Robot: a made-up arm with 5 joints.
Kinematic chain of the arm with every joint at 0, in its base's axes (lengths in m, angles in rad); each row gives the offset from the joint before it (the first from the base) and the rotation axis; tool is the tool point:
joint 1: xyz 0 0 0.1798 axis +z
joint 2: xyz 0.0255 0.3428 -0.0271 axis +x
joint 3: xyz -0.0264 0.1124 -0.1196 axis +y
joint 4: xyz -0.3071 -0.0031 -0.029 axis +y
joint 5: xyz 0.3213 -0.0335 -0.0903 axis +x
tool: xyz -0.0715 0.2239 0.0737
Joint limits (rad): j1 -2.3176..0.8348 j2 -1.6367..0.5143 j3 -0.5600..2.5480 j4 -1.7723..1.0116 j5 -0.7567..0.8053
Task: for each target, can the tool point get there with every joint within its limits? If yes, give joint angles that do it. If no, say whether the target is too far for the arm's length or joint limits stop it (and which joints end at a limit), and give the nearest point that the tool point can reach.
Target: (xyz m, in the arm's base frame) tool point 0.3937 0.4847 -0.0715
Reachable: yes | joints -0.9401 -0.0048 0.4898 0.7777 0.3416
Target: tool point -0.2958 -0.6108 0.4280
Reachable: no: joint limits stop it (at a limit: joint 1, joint 2, joint 4, joint 5) | nearest point 0.0156 -0.5968 0.3830 | short by 0.315 m
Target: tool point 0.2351 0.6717 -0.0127
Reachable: yes | joints -0.8556 -0.2017 1.0420 0.6023 -0.5922
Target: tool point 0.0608 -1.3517 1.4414
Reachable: no: too far | nearest point 0.1572 -0.5565 0.4657 | short by 1.262 m
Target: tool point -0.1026 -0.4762 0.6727
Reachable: no: joint limits stop it (at a limit: joint 1, joint 2, joint 4, joint 5) | nearest point 0.0595 -0.4470 0.5061 | short by 0.234 m
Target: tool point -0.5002 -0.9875 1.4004
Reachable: no: too far | nearest point 0.0400 -0.4952 0.4736 | short by 1.180 m
